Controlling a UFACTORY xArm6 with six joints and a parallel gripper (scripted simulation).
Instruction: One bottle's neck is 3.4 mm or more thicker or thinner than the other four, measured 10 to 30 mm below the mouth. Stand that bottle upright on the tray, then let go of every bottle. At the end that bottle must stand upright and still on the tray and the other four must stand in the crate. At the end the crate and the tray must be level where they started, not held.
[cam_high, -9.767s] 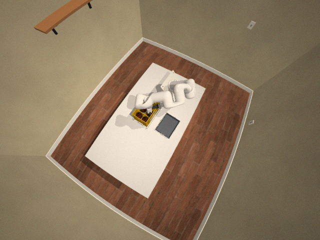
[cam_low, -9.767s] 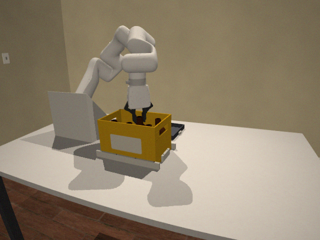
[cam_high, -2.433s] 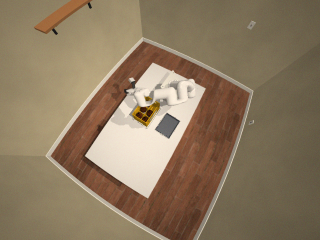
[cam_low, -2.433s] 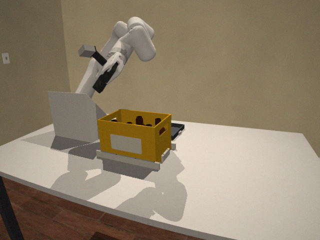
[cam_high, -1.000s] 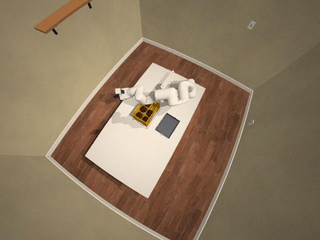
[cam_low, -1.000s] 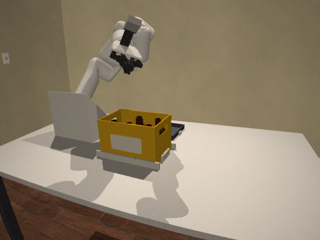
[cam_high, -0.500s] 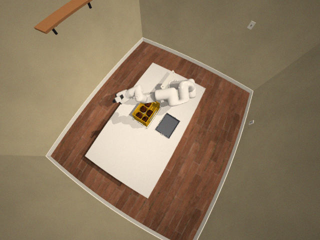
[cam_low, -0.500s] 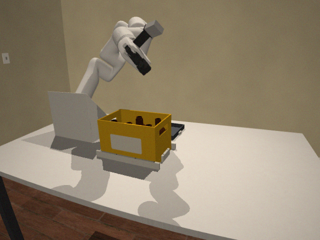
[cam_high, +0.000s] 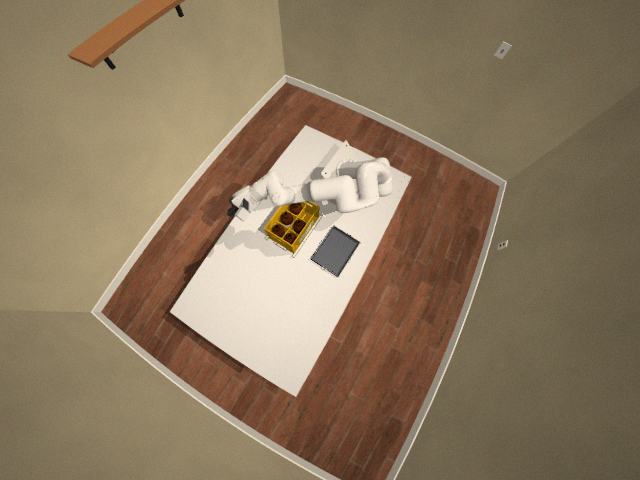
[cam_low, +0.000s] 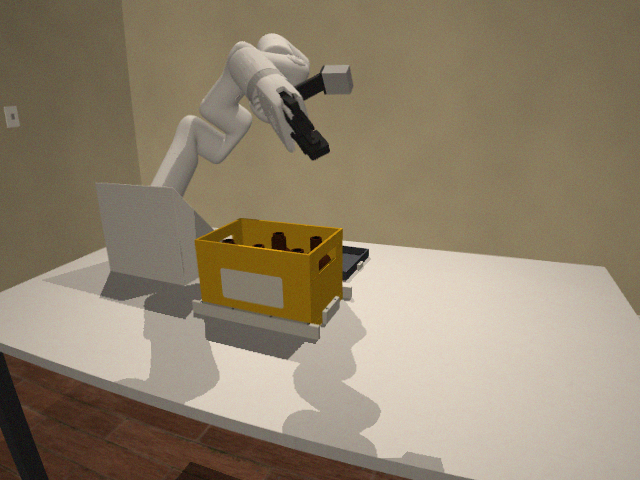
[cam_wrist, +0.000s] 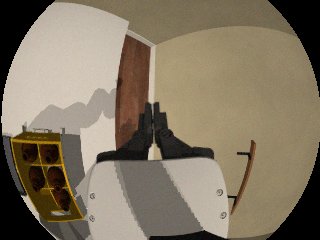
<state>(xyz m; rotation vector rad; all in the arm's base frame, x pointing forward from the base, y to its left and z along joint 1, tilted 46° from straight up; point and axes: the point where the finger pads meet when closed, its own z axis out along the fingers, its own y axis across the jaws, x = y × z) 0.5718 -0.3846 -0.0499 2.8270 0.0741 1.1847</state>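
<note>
Now: hand 100 mm past the glass bottle, 150 mm to the right of it and 310 mm above it. Round my hand: yellow crate (180 mm behind, 190 mm to the left, 310 mm below); then dark grey tray (180 mm behind, 490 mm to the left, 380 mm below).
</note>
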